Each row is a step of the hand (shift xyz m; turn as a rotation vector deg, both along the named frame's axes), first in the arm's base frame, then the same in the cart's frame.
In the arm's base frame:
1: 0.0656 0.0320 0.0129 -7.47 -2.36 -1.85
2: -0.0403 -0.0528 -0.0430 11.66 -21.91 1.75
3: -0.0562 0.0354 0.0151 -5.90 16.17 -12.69
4: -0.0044 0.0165 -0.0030 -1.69 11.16 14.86
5: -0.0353 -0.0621 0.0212 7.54 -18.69 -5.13
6: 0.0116 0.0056 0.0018 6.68 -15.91 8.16
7: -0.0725 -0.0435 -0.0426 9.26 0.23 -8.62
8: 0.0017 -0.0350 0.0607 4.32 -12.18 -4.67
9: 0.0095 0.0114 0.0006 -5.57 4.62 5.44
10: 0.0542 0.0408 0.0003 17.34 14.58 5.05
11: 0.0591 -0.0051 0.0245 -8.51 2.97 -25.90
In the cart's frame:
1: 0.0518 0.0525 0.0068 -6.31 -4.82 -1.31
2: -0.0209 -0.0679 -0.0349 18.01 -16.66 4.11
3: -0.0647 0.0174 0.0123 -10.61 11.70 -14.42
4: -0.0094 0.0137 -0.0049 -5.32 11.85 13.40
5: -0.0139 -0.0669 0.0298 13.16 -15.82 -2.99
6: 0.0092 0.0092 0.0007 11.31 -11.79 9.87
7: -0.0544 -0.0693 -0.0346 8.80 2.06 -8.86
8: 0.0121 -0.0246 0.0645 8.03 -10.67 -3.25
9: 0.0054 0.0138 -0.0011 -6.81 3.27 4.99
10: 0.0384 0.0556 -0.0064 11.73 19.85 2.67
11: 0.0574 0.0171 0.0231 -8.73 -3.22 -25.80

